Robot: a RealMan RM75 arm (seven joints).
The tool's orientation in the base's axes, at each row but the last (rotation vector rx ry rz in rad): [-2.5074 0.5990 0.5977]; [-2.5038 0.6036 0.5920]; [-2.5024 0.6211 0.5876]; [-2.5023 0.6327 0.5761]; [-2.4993 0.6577 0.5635]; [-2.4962 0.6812 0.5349]
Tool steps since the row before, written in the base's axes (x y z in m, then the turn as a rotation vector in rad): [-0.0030 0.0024 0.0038 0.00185 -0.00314 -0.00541]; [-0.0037 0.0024 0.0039 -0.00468 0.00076 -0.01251]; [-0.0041 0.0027 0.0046 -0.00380 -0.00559 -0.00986]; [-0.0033 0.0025 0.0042 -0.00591 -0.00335 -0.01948]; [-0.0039 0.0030 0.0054 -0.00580 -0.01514 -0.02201]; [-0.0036 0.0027 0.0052 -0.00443 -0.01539 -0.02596]
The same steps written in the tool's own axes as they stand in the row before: [-0.0051 -0.0017 -0.0008 0.00518 0.00343 0.00198]; [-0.0057 -0.0014 -0.0007 0.00235 0.00628 0.01158]; [-0.0065 -0.0016 -0.0010 0.00369 0.00981 0.00576]; [-0.0056 -0.0017 -0.0010 0.00610 0.01259 0.01516]; [-0.0068 -0.0021 -0.0016 0.01145 0.02242 0.01066]; [-0.0064 -0.0019 -0.0018 0.01454 0.02325 0.01336]
